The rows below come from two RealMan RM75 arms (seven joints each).
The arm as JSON. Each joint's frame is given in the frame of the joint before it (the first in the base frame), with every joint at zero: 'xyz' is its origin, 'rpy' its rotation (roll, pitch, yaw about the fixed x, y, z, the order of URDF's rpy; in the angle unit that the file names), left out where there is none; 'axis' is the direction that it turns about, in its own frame. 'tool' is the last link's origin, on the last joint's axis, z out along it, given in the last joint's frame.
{
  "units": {
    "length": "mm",
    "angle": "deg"
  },
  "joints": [
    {
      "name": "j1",
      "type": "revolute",
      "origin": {
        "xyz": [
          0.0,
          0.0,
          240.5
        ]
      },
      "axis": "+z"
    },
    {
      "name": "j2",
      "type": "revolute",
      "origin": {
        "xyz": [
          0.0,
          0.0,
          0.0
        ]
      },
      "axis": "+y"
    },
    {
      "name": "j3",
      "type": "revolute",
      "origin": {
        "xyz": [
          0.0,
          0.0,
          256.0
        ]
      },
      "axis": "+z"
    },
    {
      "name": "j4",
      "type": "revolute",
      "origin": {
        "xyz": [
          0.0,
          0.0,
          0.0
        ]
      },
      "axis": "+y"
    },
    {
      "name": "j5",
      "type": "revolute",
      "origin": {
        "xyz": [
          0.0,
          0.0,
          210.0
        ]
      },
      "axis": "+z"
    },
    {
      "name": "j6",
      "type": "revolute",
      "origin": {
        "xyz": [
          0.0,
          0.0,
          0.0
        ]
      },
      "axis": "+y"
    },
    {
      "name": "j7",
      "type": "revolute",
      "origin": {
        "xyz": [
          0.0,
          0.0,
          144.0
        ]
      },
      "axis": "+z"
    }
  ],
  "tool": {
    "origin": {
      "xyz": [
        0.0,
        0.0,
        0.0
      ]
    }
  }
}
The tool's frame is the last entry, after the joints.
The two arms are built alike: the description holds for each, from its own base.
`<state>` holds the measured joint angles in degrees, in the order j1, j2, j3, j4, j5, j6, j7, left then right.
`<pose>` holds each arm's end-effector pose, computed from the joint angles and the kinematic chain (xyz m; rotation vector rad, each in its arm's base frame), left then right.
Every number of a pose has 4 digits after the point. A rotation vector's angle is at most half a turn.
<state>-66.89 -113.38 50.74 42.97 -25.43 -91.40 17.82 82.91 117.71 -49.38 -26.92 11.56 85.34 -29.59</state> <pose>-0.1072 0.4408 0.0264 -2.3973 -1.5145 0.3080 0.0546 0.4369 -0.0338 -2.5959 1.0324 -0.6830</pose>
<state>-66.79 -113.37 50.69 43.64 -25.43 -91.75 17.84 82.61 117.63 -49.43 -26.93 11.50 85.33 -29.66</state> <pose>-0.1062 0.4408 0.0283 -2.3983 -1.5085 0.3042 0.0570 0.4371 -0.0331 -2.5926 1.0366 -0.6854</pose>
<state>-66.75 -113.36 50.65 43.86 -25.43 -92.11 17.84 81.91 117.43 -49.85 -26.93 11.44 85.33 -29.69</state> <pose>-0.1060 0.4402 0.0289 -2.4001 -1.5095 0.3067 0.0629 0.4373 -0.0315 -2.5827 1.0456 -0.6953</pose>
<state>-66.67 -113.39 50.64 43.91 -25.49 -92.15 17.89 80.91 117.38 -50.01 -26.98 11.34 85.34 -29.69</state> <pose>-0.1063 0.4400 0.0288 -2.4013 -1.5104 0.3060 0.0707 0.4365 -0.0308 -2.5737 1.0654 -0.7031</pose>
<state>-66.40 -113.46 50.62 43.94 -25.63 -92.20 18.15 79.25 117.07 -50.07 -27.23 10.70 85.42 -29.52</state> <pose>-0.1079 0.4391 0.0282 -2.4050 -1.5124 0.3059 0.0842 0.4364 -0.0269 -2.5474 1.0994 -0.7163</pose>
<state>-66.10 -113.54 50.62 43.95 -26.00 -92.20 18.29 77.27 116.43 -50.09 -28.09 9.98 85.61 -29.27</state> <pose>-0.1091 0.4382 0.0273 -2.4092 -1.5184 0.3011 0.0989 0.4381 -0.0188 -2.5100 1.1348 -0.7210</pose>
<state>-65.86 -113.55 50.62 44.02 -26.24 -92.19 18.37 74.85 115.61 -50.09 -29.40 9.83 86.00 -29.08</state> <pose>-0.1102 0.4378 0.0272 -2.4104 -1.5220 0.2969 0.1148 0.4393 -0.0089 -2.4729 1.1793 -0.7132</pose>
